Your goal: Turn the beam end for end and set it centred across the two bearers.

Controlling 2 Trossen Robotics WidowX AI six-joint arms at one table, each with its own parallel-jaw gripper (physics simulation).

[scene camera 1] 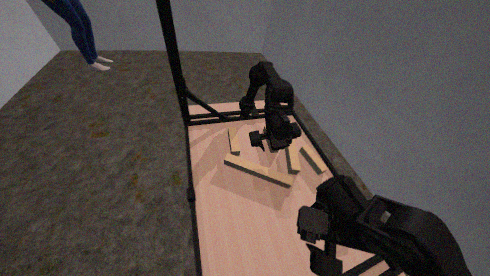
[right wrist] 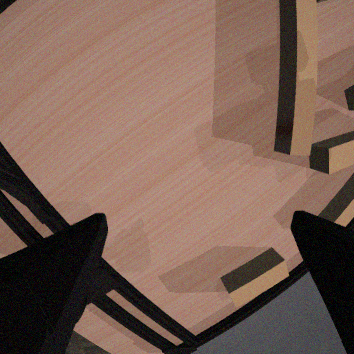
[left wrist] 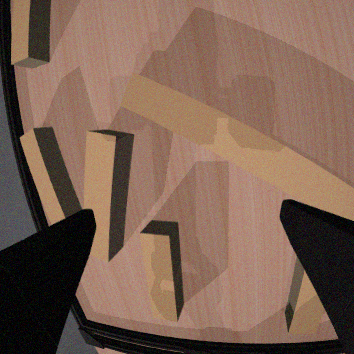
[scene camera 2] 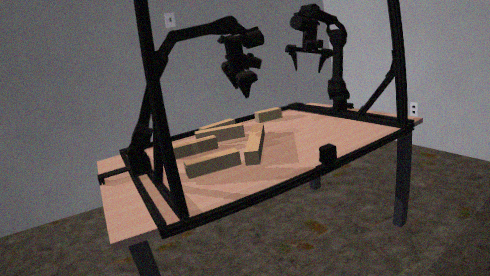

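Seen in the pictures: left gripper, fingertip midpoint: (left wrist: pixel 188 214) (scene camera 2: pixel 242 93); right gripper, fingertip midpoint: (right wrist: pixel 201 222) (scene camera 2: pixel 307 71); left arm's base, origin of the base link: (scene camera 1: pixel 244 114) (scene camera 2: pixel 141 172); right arm's base, origin of the base link: (scene camera 2: pixel 340 111).
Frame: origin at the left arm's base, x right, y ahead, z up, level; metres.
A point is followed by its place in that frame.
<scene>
The beam (scene camera 1: pixel 257 171) @(x 0.064, y 0.424, z 0.025 m) (scene camera 2: pixel 254 145) @(x 0.151, y 0.349, z 0.025 m) (left wrist: pixel 200 127) @(x -0.001, y 0.445, z 0.025 m) (right wrist: pixel 303 105) @(x -0.019, y 0.467, z 0.025 m), long and pale, lies on the table; the right wrist view shows a faint red mark on its side near one end. Shorter blocks lie around it: one (scene camera 1: pixel 234 142) @(x 0.130, y 0.236, z 0.025 m) (scene camera 2: pixel 212 163) @(x 0.148, y 0.200, z 0.009 m), one (scene camera 1: pixel 293 161) @(x -0.139, y 0.415, z 0.031 m) (scene camera 2: pixel 220 132) @(x -0.140, y 0.364, z 0.018 m) (left wrist: pixel 100 190) @(x -0.150, y 0.386, z 0.031 m) (right wrist: pixel 342 154) @(x -0.140, y 0.426, z 0.031 m), and one (scene camera 1: pixel 313 161) @(x -0.261, y 0.435, z 0.020 m) (left wrist: pixel 50 172) @(x -0.258, y 0.422, z 0.018 m). I cannot tell which two are the bearers. My left gripper (scene camera 1: pixel 265 144) (scene camera 2: pixel 239 90) @(x 0.014, y 0.406, z 0.177 m) (left wrist: pixel 188 214) @(x 0.014, y 0.406, z 0.177 m) is open above the blocks. My right gripper (scene camera 1: pixel 309 243) (scene camera 2: pixel 308 70) @(x 0.045, y 0.695, z 0.212 m) (right wrist: pixel 201 222) @(x 0.045, y 0.695, z 0.212 m) is open, high and apart from the beam.
Another block (scene camera 2: pixel 195 145) @(x -0.074, y 0.229, z 0.014 m) (left wrist: pixel 162 275) @(x -0.088, y 0.246, z 0.025 m) lies below my left gripper. A small block (scene camera 2: pixel 268 115) @(x -0.245, y 0.667, z 0.007 m) (right wrist: pixel 255 276) @(x -0.243, y 0.681, z 0.025 m) lies near the table's back rail. Black posts (scene camera 1: pixel 172 55) @(x 0.363, y 0.038, z 0.383 m) (scene camera 2: pixel 398 60) @(x 0.362, y 0.877, z 0.238 m) rise from the table frame. A person's legs (scene camera 1: pixel 82 32) show at the top left.
</scene>
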